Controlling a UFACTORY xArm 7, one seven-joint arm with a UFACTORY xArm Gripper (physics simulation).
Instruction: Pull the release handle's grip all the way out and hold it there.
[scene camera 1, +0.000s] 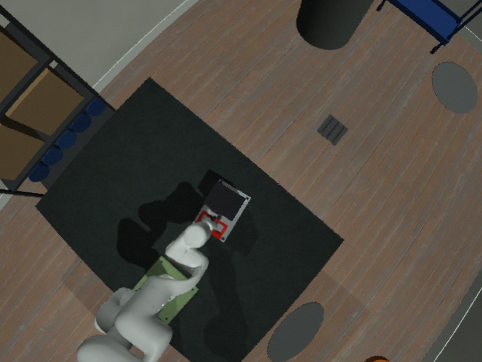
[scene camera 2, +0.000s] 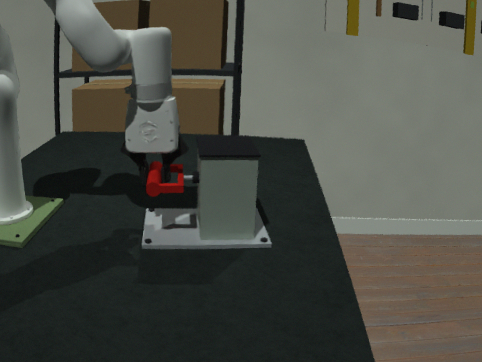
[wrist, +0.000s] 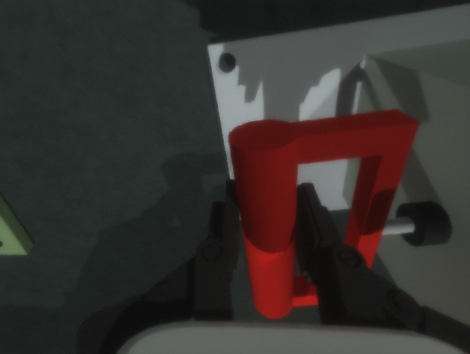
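The release handle's red grip (scene camera 1: 218, 235) (scene camera 2: 173, 188) (wrist: 265, 170) is a thick round bar joined to a rectangular frame. A short bare length of its metal rod (scene camera 2: 188, 178) (wrist: 398, 226) shows between the frame and a black collar (scene camera 2: 196, 177) (wrist: 425, 223) on the pale housing (scene camera 1: 226, 201) (scene camera 2: 227, 200). My gripper (scene camera 2: 155, 175) (wrist: 265, 200) points down and is shut on the round bar. One finger is on the outer side and the other is inside the frame opening. In scene camera 1 the arm hides the fingers.
The housing stands on a light base plate (scene camera 2: 207, 243) (wrist: 300, 42) with dark bolts, on the dark table surface (scene camera 1: 150, 115) (scene camera 2: 300, 300). The arm's green mounting plate (scene camera 1: 172, 270) (scene camera 2: 42, 220) (wrist: 15, 235) lies on the handle's side. A shelf rack (scene camera 2: 239, 75) with cartons stands behind.
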